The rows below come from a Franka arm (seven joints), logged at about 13 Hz.
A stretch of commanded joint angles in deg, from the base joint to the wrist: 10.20, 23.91, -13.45, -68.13, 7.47, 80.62, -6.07; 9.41, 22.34, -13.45, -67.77, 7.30, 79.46, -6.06; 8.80, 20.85, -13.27, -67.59, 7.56, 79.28, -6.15; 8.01, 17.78, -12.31, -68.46, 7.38, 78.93, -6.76; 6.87, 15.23, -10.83, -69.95, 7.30, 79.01, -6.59; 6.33, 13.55, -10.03, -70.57, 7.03, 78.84, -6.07; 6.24, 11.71, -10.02, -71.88, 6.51, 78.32, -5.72; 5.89, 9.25, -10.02, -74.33, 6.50, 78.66, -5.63; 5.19, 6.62, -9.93, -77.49, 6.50, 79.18, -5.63; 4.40, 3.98, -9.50, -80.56, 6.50, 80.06, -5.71; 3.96, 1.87, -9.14, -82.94, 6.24, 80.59, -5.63; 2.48, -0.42, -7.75, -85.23, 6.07, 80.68, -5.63; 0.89, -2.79, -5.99, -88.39, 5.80, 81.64, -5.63; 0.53, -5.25, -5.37, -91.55, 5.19, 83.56, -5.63; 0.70, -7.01, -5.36, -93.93, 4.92, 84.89, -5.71; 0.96, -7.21, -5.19, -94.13, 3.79, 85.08, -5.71; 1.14, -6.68, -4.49, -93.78, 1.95, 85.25, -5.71; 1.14, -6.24, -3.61, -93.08, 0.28, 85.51, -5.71; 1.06, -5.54, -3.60, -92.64, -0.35, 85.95, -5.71; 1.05, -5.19, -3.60, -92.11, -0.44, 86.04, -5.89
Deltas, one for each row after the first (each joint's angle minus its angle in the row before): -0.79, -1.57, 0.00, 0.36, -0.17, -1.16, 0.01; -0.61, -1.49, 0.18, 0.18, 0.26, -0.18, -0.09; -0.79, -3.07, 0.96, -0.87, -0.18, -0.35, -0.61; -1.14, -2.55, 1.48, -1.49, -0.08, 0.08, 0.17; -0.54, -1.68, 0.80, -0.62, -0.27, -0.17, 0.52; -0.09, -1.84, 0.01, -1.31, -0.52, -0.52, 0.35; -0.35, -2.46, 0.00, -2.45, -0.01, 0.34, 0.09; -0.70, -2.63, 0.09, -3.16, 0.00, 0.52, 0.00; -0.79, -2.64, 0.43, -3.07, 0.00, 0.88, -0.08; -0.44, -2.11, 0.36, -2.38, -0.26, 0.53, 0.08; -1.48, -2.29, 1.39, -2.29, -0.17, 0.09, 0.00; -1.59, -2.37, 1.76, -3.16, -0.27, 0.96, 0.00; -0.36, -2.46, 0.62, -3.16, -0.61, 1.92, 0.00; 0.17, -1.76, 0.01, -2.38, -0.27, 1.33, -0.08; 0.26, -0.20, 0.17, -0.20, -1.13, 0.19, 0.00; 0.18, 0.53, 0.70, 0.35, -1.84, 0.17, 0.00; 0.00, 0.44, 0.88, 0.70, -1.67, 0.26, 0.00; -0.08, 0.70, 0.01, 0.44, -0.63, 0.44, 0.00; -0.01, 0.35, 0.00, 0.53, -0.09, 0.09, -0.18
